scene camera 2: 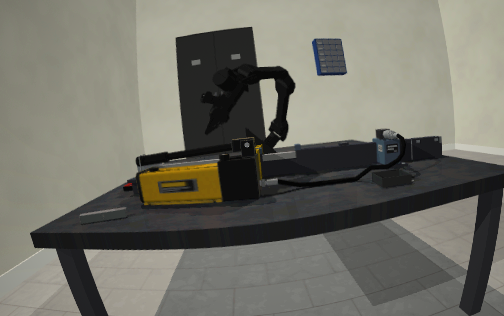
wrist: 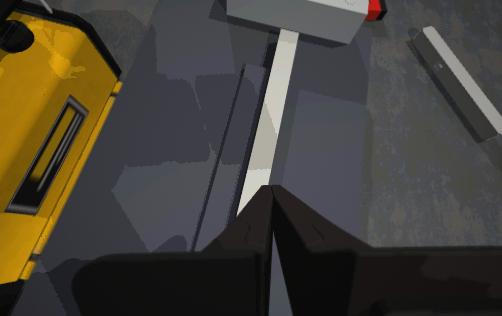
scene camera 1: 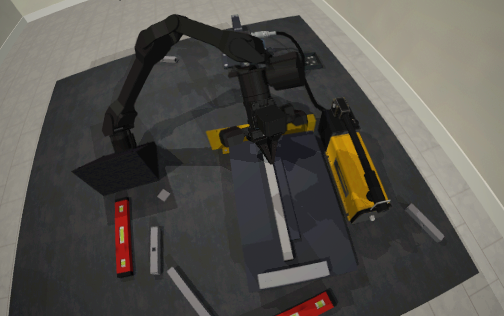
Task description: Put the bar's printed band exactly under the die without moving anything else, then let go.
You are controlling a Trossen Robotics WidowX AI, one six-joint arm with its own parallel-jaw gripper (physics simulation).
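Pixels of known places: gripper, fingertip midpoint: (scene camera 2: 205, 134) (wrist: 270, 194) (scene camera 1: 271, 163); arm's base, link origin: (scene camera 2: 267, 145) (scene camera 1: 125, 150).
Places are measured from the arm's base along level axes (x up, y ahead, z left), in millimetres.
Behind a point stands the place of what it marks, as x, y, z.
Observation:
The long pale bar (scene camera 1: 279, 210) @[7, 336, -370] (wrist: 275, 100) @[7, 326, -397] lies lengthwise on the dark raised bed (scene camera 1: 327, 240) @[-13, 407, -484] (wrist: 330, 150) @[-13, 270, -352]. A pale stretch of it (scene camera 2: 280, 156) @[-3, 432, -61] shows past the yellow bracket in scene camera 2, pointing toward the blue press unit (scene camera 2: 388, 151) @[-11, 606, 260]. My gripper (scene camera 1: 271, 161) @[97, 354, -292] (scene camera 2: 207, 132) @[97, 354, -292] (wrist: 270, 194) @[97, 354, -292] is shut and empty, its fingertips together above the bar, clear of it. The arm hides the bar's far stretch and most of the press unit in scene camera 1. I cannot make out the printed band or the die in any view.
A yellow pump (scene camera 1: 356, 175) @[22, 552, -383] (scene camera 2: 180, 185) @[-15, 620, -371] (wrist: 45, 100) @[16, 523, -392] stands beside the bed. A pale block (scene camera 1: 294, 275) @[28, 294, -522] (wrist: 295, 17) @[5, 293, -505] lies across the bar's near end. Red levels (scene camera 1: 122, 237) @[-50, -81, -245] (scene camera 1: 322, 300) @[-49, 335, -601] and grey bars (scene camera 1: 155, 250) @[-42, 5, -322] (scene camera 1: 425, 222) @[-43, 683, -575] lie around. A yellow bracket (scene camera 1: 215, 139) @[-11, 272, -87] crosses the bed's far end.

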